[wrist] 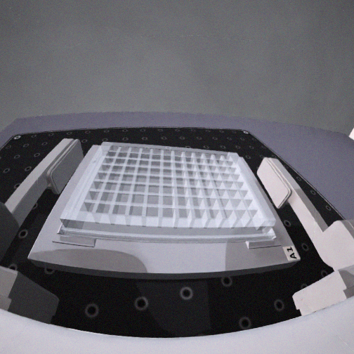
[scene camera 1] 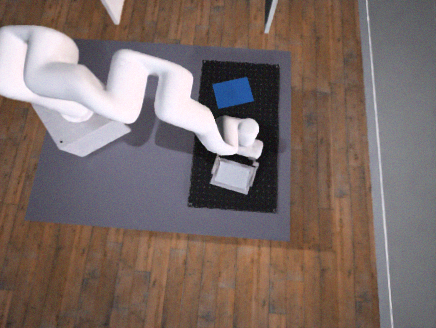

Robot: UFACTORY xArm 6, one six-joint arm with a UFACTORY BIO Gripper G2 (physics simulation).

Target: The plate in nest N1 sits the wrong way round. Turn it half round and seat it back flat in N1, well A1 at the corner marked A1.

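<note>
The clear plate [scene camera 1: 233, 175] [wrist: 165, 192] with a grid of square wells lies in the grey nest N1 [scene camera 1: 229, 188] [wrist: 175, 260]. It looks flat and sits inside the low corner brackets at the near side in the wrist view. The A1 label [wrist: 291, 253] is on the nest's near right corner there. Which plate corner holds well A1 cannot be told. My gripper [scene camera 1: 234, 171] [wrist: 170, 175] is open, with one finger at each short side of the plate and a gap between each pad and the plate.
The nest stands on a black perforated board [scene camera 1: 267, 200] [wrist: 162, 317], which lies on a grey-purple mat [scene camera 1: 125, 200] [wrist: 295, 134]. A blue rectangle [scene camera 1: 233, 92] lies on the board, beyond the wrist from the nest. The arm reaches over the mat from the left in the scene view.
</note>
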